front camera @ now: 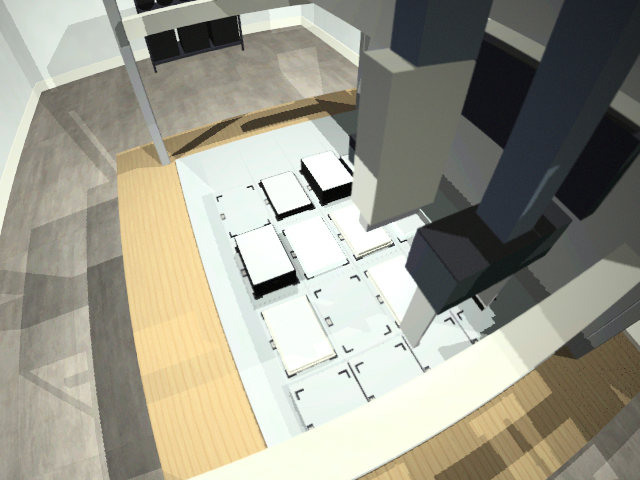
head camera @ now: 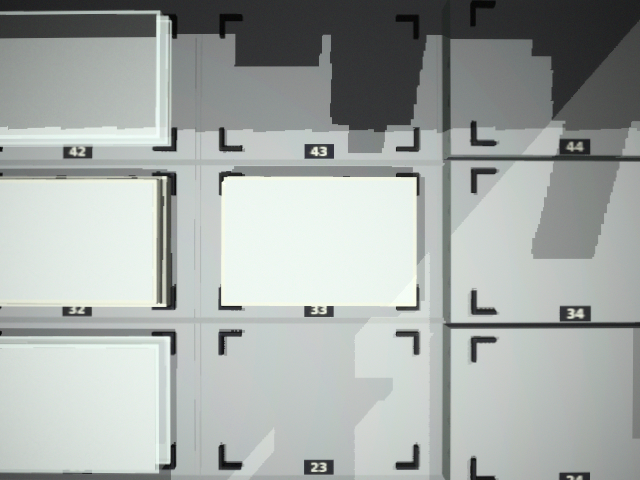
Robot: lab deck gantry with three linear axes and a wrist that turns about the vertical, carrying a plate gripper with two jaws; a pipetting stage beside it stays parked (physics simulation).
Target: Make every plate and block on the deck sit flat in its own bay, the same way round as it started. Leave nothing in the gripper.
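Seen in the pictures: gripper, fingertip midpoint: (front camera: pixel 444 317); robot's base, origin of the base link: (front camera: pixel 217 198).
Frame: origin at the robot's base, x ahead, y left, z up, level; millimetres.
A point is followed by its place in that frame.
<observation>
A cream plate (front camera: pixel 390 284) @(x 379, y 239, z 14 mm) (head camera: pixel 318 241) @(x 392, y 257, z 14 mm) looks flat in bay 33, inside its corner marks. My gripper (front camera: pixel 450 327) @(x 522, y 212, z 160 mm) is open above that area, its jaws wide apart with no plate showing between them; the jaws do not show in the head view. A cream plate (front camera: pixel 356 227) @(x 228, y 246, z 14 mm) (head camera: pixel 77 241) @(x 238, y 257, z 14 mm) sits in bay 32, with pale plates in bay 22 (front camera: pixel 315 245) @(x 236, y 149, z 14 mm) (head camera: pixel 77 408) @(x 238, y 150, z 14 mm) and bay 42 (head camera: pixel 77 87) @(x 237, y 355, z 14 mm). Another cream plate (front camera: pixel 298 334) @(x 398, y 43, z 14 mm) lies in the left row. Black-sided blocks with white tops (front camera: pixel 264 255) @(x 236, y 43, z 42 mm) (front camera: pixel 284 192) @(x 67, y 147, z 14 mm) (front camera: pixel 328 170) @(x 69, y 258, z 42 mm) stand farther back. The gantry hides part of the deck.
The beige pipetting stage (front camera: pixel 408 139) hangs beside the gripper column. A pale gantry beam (front camera: pixel 413 413) @(x 622, y 32, z 400 mm) crosses the foreground. Bays 23, 34, 43 and 44 show their corner marks. A wooden border (front camera: pixel 160 310) @(x 237, y -186, z -10 mm) runs along the deck's left side.
</observation>
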